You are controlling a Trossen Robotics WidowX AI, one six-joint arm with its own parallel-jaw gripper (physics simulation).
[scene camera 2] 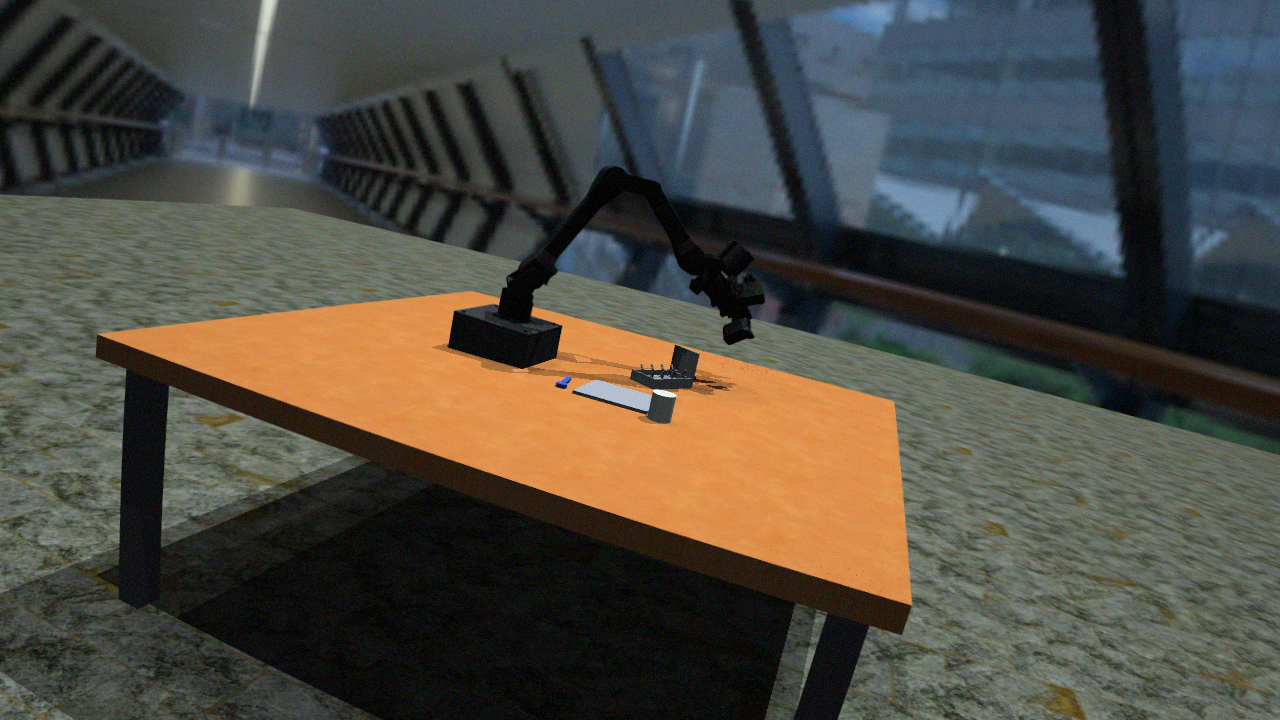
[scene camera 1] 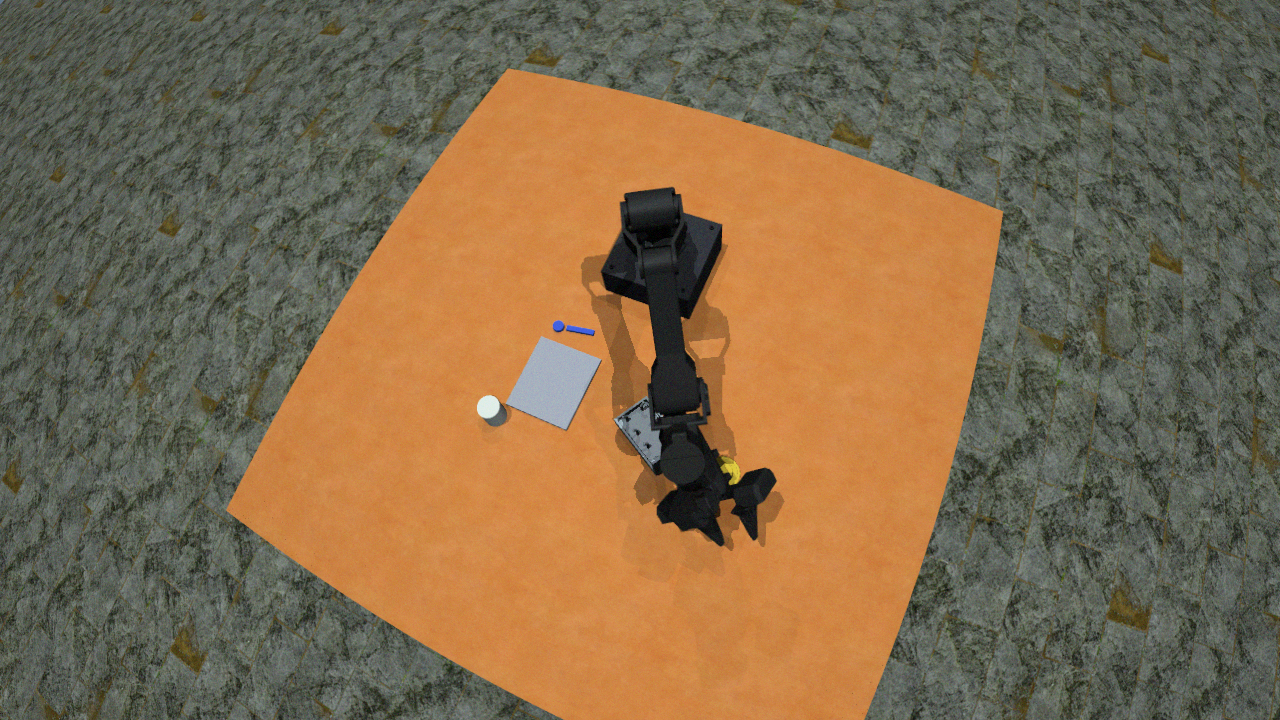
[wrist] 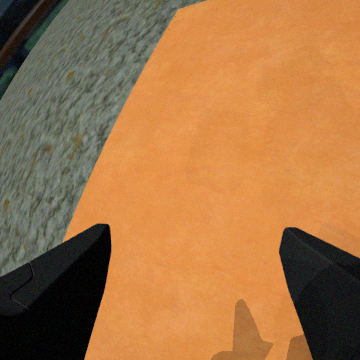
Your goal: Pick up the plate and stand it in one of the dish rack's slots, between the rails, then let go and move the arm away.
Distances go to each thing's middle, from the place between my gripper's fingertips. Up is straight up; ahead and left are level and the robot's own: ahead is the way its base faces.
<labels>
The grey dish rack [scene camera 1: 635,424] lies 24 cm to the right of my hand, 10 cm below it and 10 cm behind it. From my hand the other things lie so: grey mat [scene camera 1: 556,377] (45 cm to the right, 14 cm below, 8 cm behind).
</labels>
